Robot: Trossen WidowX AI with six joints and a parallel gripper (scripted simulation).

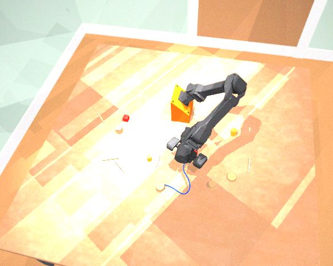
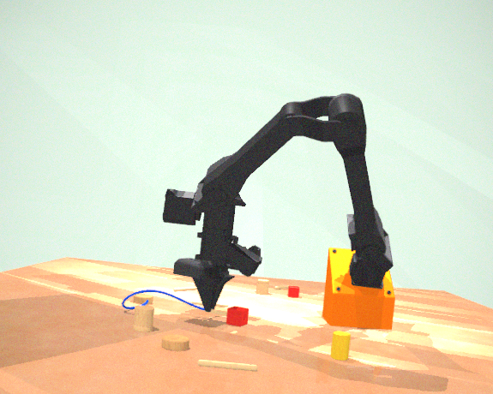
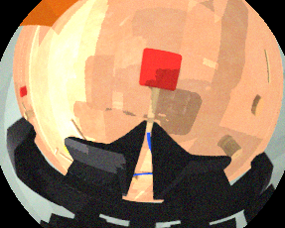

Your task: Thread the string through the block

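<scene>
The thin wooden stick lies 1 cm behind my gripper tip and 1 cm to the left of it. From my gripper tip the other things lie so: red cube: 5 cm behind, 2 cm to the left; loose stick: 7 cm behind, 28 cm to the left, 1 cm below; round wooden button: 15 cm ahead, 8 cm to the right, 1 cm below.
</scene>
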